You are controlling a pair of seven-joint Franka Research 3 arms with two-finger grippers.
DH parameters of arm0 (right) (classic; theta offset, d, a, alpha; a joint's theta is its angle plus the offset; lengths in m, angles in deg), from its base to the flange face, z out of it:
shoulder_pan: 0 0.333 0 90
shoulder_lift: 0 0 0 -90
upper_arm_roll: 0 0.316 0.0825 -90
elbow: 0 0 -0.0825 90
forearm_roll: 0 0.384 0 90
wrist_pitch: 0 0 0.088 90
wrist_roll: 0 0.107 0 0
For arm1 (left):
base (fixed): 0 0 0 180
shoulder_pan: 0 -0.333 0 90
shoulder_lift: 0 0 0 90
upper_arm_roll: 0 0.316 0.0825 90
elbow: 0 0 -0.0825 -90
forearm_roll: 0 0.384 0 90
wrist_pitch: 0 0 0.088 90
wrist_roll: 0 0.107 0 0
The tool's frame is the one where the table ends.
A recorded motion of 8 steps. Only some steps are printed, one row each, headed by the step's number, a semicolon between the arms.
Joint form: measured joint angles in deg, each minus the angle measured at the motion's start. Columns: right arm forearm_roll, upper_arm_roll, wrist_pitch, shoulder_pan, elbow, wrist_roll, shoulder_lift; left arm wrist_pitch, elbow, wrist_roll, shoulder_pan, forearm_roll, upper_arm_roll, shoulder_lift.
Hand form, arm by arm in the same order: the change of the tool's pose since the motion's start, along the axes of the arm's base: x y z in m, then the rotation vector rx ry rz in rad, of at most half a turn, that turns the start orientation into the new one. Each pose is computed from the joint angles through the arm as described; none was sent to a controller.
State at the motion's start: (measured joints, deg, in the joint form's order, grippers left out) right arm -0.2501 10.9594 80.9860 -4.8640 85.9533 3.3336 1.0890; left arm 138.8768 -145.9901 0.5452 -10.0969 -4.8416 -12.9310 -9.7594
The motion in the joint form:
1: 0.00 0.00 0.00 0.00 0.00 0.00 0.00; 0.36 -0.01 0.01 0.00 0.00 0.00 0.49
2: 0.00 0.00 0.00 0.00 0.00 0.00 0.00; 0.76 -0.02 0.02 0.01 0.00 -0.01 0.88
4: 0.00 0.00 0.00 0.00 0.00 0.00 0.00; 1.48 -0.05 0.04 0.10 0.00 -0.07 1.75
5: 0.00 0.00 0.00 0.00 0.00 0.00 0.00; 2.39 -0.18 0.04 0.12 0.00 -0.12 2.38
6: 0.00 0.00 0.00 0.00 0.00 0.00 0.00; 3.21 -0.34 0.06 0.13 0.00 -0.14 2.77
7: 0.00 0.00 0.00 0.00 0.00 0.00 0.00; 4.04 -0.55 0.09 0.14 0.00 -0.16 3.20
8: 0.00 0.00 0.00 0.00 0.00 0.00 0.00; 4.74 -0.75 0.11 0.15 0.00 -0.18 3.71
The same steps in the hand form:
1: 0.0000 0.0000 0.0000 0.0000 0.0000 0.0000; 0.0006 0.0000 -0.0032 -0.0014 0.0023 0.0000
2: 0.0000 0.0000 0.0000 0.0000 0.0000 0.0000; 0.0012 -0.0001 -0.0056 -0.0024 0.0022 -0.0004
4: 0.0000 0.0000 0.0000 0.0000 0.0000 0.0000; 0.0022 -0.0012 -0.0113 -0.0047 0.0051 -0.0030
5: 0.0000 0.0000 0.0000 0.0000 0.0000 0.0000; 0.0029 -0.0017 -0.0156 -0.0062 0.0024 -0.0038
6: 0.0000 0.0000 0.0000 0.0000 0.0000 0.0000; 0.0033 -0.0018 -0.0184 -0.0070 -0.0024 -0.0042
7: 0.0000 0.0000 0.0000 0.0000 0.0000 0.0000; 0.0034 -0.0019 -0.0218 -0.0079 -0.0059 -0.0048
8: 0.0000 0.0000 0.0000 0.0000 0.0000 0.0000; 0.0032 -0.0020 -0.0260 -0.0090 -0.0058 -0.0052

